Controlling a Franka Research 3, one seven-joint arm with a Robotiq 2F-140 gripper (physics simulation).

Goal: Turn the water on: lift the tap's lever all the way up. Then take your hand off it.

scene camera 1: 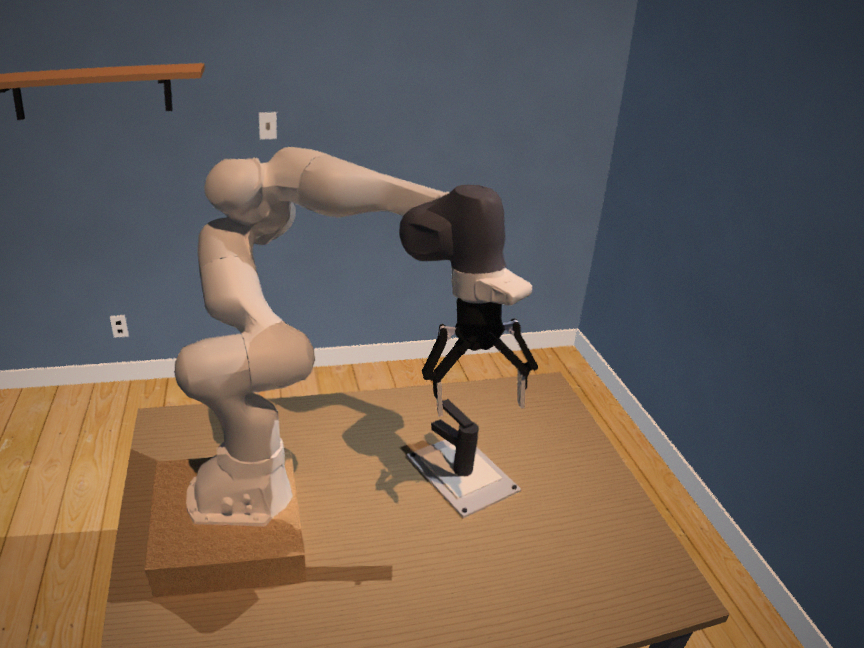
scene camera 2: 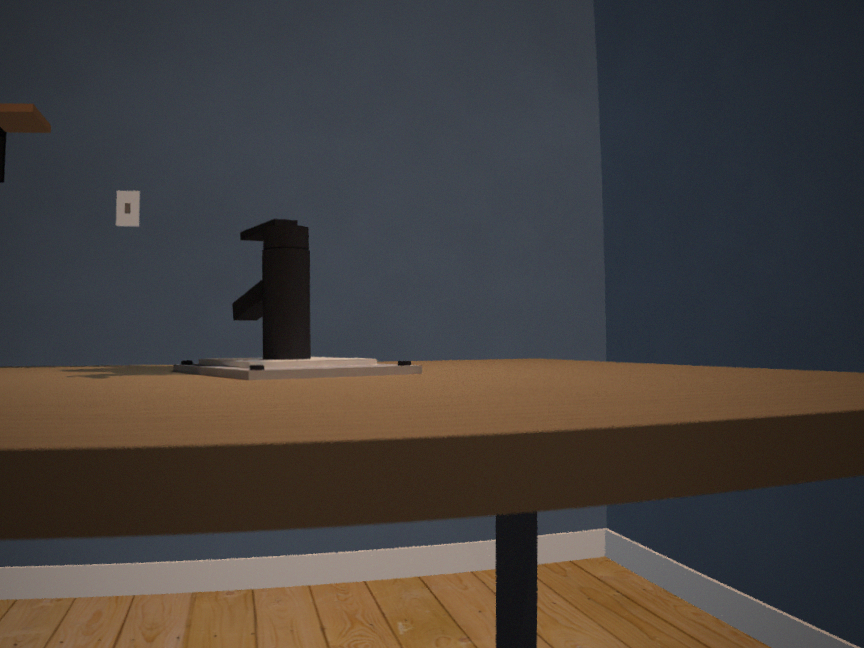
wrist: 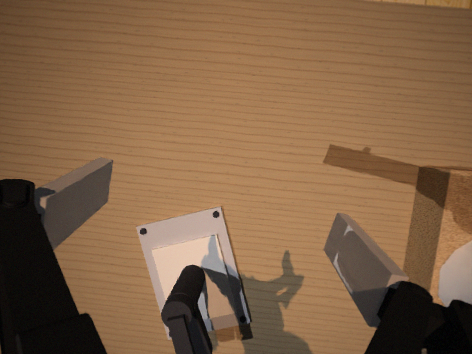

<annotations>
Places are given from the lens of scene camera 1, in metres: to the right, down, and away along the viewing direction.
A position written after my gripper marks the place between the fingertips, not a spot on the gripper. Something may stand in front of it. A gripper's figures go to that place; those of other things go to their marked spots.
my gripper [scene camera 1: 480,408]: 0.09, 0.15, 1.17
black tap [scene camera 1: 458,466]: 0.06, 0.34, 1.52
</annotations>
